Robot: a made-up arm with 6 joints.
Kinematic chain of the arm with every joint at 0, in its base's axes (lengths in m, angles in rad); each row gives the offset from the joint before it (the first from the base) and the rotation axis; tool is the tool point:
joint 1: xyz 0 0 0.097 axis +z
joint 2: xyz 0 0.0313 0 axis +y
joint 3: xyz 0 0 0.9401 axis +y
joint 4: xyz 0 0 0.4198 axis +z
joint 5: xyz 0 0 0 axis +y
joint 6: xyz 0 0 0.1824 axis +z
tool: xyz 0 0 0
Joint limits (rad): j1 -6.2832..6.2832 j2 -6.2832..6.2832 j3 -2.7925..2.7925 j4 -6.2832..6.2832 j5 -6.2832..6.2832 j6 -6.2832..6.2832
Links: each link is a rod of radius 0.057 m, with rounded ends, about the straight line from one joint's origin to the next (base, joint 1, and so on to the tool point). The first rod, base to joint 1, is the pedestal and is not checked.
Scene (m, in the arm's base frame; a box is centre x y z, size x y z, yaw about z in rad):
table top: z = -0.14
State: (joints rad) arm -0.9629 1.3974 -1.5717 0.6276 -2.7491 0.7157
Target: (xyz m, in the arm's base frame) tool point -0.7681 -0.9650 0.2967
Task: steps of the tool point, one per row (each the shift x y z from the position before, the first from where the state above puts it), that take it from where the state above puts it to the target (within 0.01 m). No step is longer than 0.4 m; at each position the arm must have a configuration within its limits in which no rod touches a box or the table.
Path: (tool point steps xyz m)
1: -0.2260 -0.1802 -0.0097
2: -0.2906 -0.1276 -0.0242
3: -0.3458 -0.0458 -0.0584
4: -0.3700 0.0728 -0.1078

